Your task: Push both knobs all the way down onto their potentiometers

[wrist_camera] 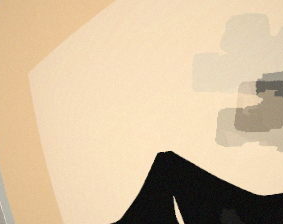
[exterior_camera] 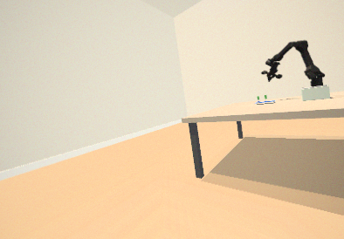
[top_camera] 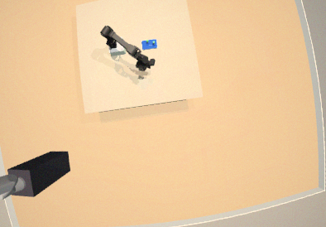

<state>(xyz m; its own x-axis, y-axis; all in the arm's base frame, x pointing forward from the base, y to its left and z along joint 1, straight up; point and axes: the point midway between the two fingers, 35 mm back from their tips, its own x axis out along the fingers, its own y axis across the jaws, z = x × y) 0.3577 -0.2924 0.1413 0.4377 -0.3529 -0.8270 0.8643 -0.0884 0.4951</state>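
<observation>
The green knob is 330 mm to the left of my gripper tip, 150 mm below it and 30 mm behind it.
</observation>
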